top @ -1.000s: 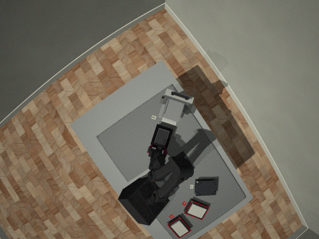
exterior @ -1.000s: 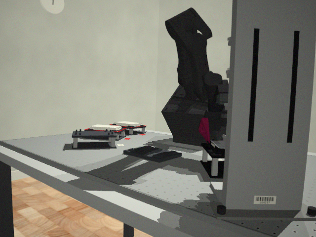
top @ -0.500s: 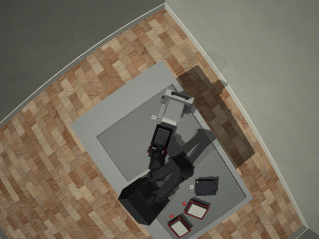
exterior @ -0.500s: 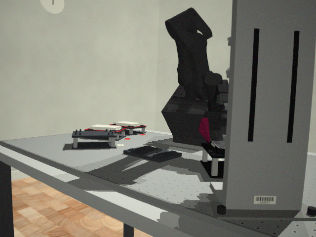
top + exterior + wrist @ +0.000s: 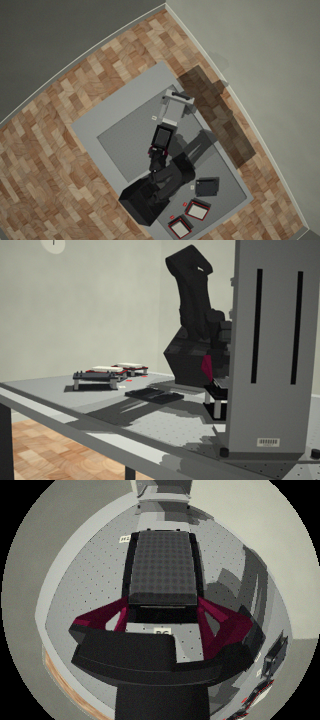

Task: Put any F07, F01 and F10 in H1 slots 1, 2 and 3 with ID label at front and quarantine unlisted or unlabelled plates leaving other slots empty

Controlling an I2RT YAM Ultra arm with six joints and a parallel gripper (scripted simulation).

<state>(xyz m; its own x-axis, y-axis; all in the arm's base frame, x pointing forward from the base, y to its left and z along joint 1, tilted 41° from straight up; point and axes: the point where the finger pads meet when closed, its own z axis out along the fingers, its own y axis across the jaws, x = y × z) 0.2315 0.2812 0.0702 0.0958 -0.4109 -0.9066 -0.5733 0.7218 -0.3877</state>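
Now: the dark 96-well plate 40 mm to the left of my hand, 40 mm ahead of it and 10 mm below it. Also, from my hand: N6 deck label: 310 mm to the right, 120 mm ahead, 80 mm below; then H1 deck label: 200 mm to the left, 80 mm below, 50 mm ahead; then grey hotel back wall: 230 mm to the left, 210 mm ahead, 120 mm above.
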